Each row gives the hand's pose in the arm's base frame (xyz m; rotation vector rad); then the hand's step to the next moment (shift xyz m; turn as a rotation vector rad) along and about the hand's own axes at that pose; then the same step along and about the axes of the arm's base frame.
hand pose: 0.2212 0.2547 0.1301 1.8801 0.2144 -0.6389
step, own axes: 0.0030 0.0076 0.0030 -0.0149 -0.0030 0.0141
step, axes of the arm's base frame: 0.0048 -0.0062 0.0038 -0.0184 -0.0094 0.0016
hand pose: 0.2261 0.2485 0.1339 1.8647 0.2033 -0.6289
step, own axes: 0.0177 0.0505 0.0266 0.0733 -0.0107 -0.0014
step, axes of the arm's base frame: 0.0279 -0.0463 0.0255 0.0578 -0.0061 -0.0460
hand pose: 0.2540 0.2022 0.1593 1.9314 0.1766 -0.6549
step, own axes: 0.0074 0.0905 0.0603 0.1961 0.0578 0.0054
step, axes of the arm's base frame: 0.0208 -0.0947 0.0498 0.1860 -0.0631 -0.0569
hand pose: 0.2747 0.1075 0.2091 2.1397 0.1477 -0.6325
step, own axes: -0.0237 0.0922 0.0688 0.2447 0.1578 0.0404
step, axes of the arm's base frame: -0.0171 -0.1073 0.0447 0.2470 -0.1574 -0.0255
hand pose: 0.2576 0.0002 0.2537 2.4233 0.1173 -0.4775
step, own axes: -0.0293 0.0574 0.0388 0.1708 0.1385 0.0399
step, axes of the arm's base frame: -0.0276 -0.0679 0.0168 0.1745 -0.1393 -0.0094
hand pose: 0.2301 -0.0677 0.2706 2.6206 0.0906 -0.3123
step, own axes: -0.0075 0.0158 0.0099 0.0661 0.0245 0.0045
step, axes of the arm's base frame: -0.0074 -0.0187 0.0008 0.0663 -0.0231 -0.0080
